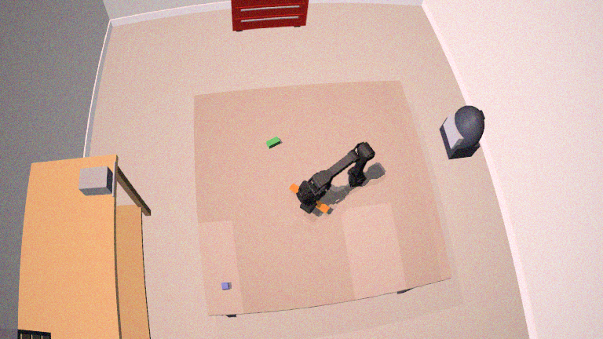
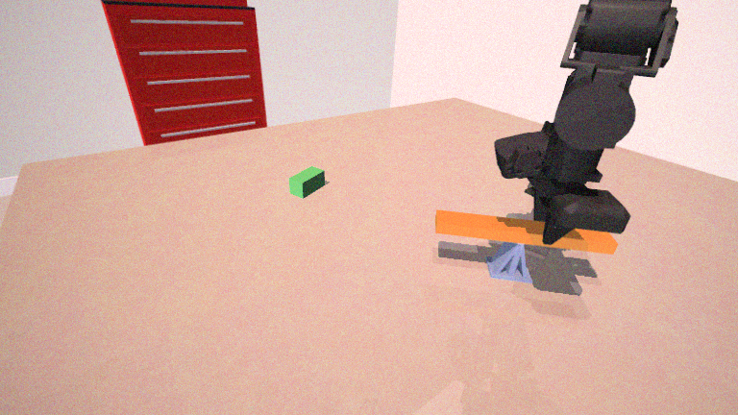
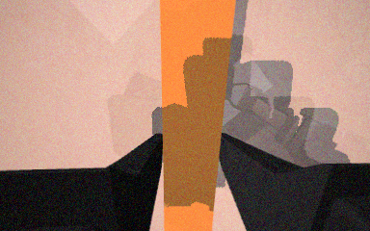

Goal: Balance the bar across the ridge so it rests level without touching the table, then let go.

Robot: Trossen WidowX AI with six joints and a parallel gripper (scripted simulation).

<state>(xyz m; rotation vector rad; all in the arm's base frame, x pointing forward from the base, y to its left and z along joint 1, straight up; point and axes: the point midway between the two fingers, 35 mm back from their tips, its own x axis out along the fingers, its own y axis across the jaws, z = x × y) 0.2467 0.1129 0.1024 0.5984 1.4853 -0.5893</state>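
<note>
Right now my gripper tip is 2 cm short of the orange bar and 2 cm to the left of it. From my gripper tip the other things lie so: small purple cube: 49 cm ahead, 39 cm to the left, 5 cm below; then green block: 16 cm ahead, 38 cm to the right, 5 cm below; then ridge: 2 cm ahead, 2 cm to the right, 4 cm below.
</note>
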